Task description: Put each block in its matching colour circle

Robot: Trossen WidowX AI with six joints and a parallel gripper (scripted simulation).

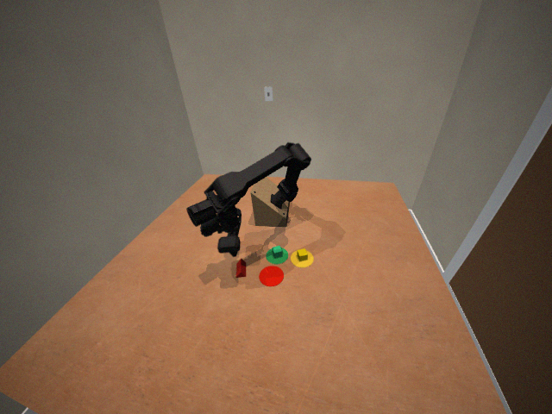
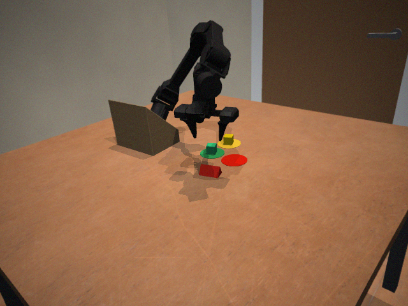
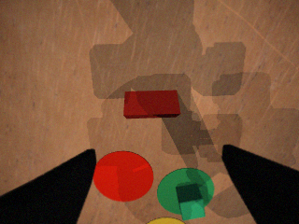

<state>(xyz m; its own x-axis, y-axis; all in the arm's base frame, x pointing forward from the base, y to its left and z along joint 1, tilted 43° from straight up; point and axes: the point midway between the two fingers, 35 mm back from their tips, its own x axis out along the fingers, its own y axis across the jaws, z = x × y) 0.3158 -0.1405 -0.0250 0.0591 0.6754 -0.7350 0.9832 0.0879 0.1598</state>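
The red block is 15 cm below my hand. From my hand the other things lie so: green circle 8 cm behind, 13 cm to the left, 16 cm below; green block 8 cm behind, 13 cm to the left, 14 cm below; red circle 2 cm ahead, 12 cm to the left, 16 cm below.
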